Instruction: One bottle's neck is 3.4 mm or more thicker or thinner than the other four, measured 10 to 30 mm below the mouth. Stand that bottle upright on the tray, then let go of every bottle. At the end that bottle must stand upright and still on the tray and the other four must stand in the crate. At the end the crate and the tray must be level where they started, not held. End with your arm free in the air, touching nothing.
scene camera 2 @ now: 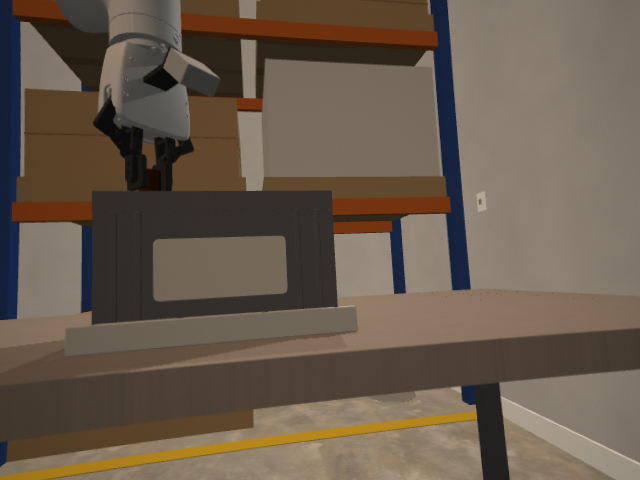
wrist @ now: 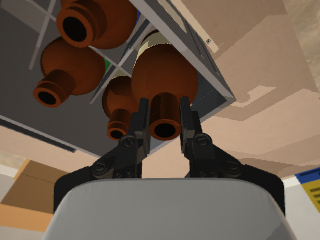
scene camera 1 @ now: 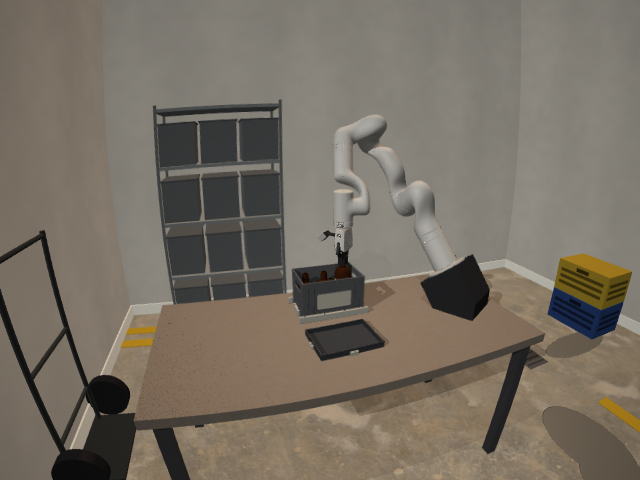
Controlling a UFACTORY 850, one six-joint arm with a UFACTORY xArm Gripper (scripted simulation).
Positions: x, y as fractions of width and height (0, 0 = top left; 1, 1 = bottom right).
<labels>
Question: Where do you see a dark grey crate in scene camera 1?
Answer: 0.49, 0.62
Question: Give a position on a dark grey crate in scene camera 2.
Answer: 0.26, 0.53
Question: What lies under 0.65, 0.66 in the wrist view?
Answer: My gripper.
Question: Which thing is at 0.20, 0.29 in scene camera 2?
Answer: My gripper.
</labels>
